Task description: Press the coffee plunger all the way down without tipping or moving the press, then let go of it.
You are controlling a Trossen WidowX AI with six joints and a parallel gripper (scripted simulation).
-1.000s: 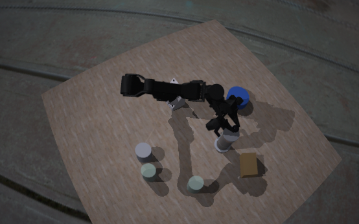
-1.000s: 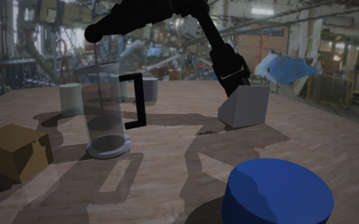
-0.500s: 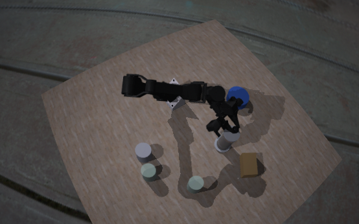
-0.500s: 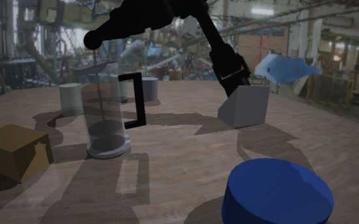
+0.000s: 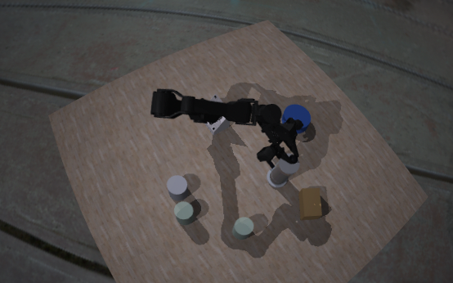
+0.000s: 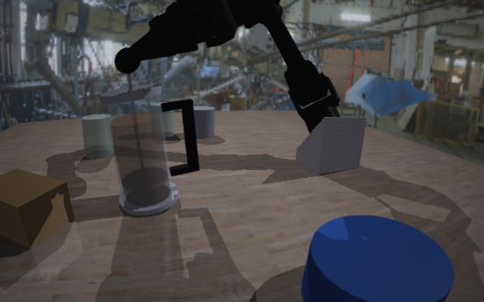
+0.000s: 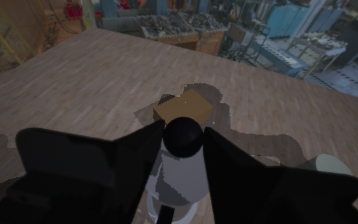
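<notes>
The coffee press lies 3 cm behind my gripper tip, 1 cm to the right of it and 9 cm below it. Round my gripper tip: blue round block 20 cm behind, 20 cm to the left, 16 cm below; then brown box 14 cm ahead, 4 cm to the left, 16 cm below.
</notes>
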